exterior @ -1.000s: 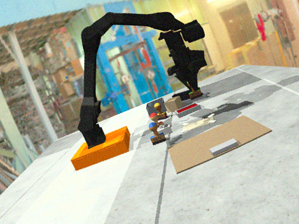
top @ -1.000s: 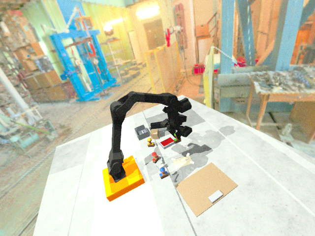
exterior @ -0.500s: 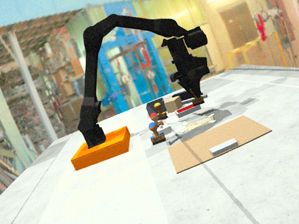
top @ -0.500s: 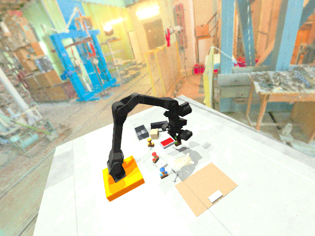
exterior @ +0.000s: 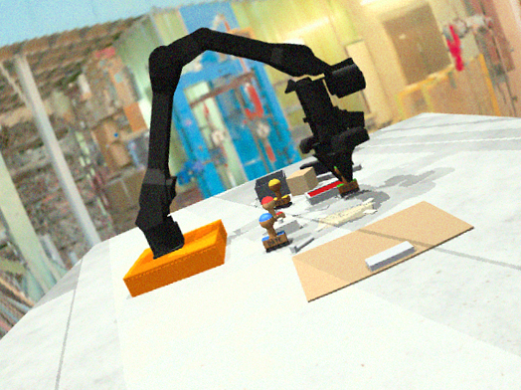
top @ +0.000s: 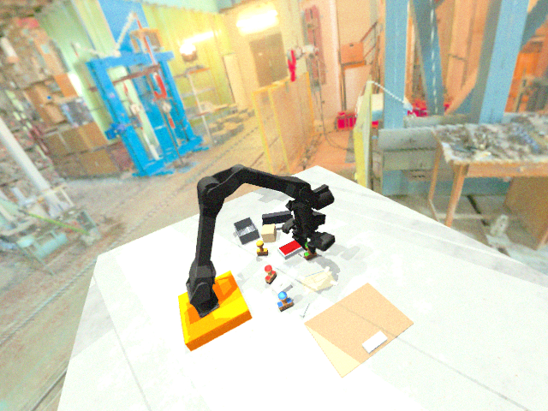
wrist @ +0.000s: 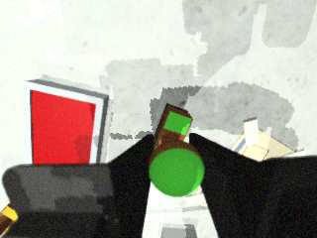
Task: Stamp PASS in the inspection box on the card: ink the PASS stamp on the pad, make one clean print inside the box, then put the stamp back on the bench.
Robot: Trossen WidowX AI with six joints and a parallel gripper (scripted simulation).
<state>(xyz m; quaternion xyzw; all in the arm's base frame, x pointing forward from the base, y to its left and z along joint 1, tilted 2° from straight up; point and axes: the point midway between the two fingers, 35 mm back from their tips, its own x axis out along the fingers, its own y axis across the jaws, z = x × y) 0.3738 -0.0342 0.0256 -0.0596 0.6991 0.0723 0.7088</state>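
The green-knobbed stamp lies right at my gripper tip. The rest, counted from my gripper tip: card: 50 mm behind, 90 mm to the right, 30 mm below; ink pad: 20 mm behind, 90 mm to the left, 30 mm below; red-knobbed stamp: 160 mm behind, 20 mm to the left, 10 mm below.
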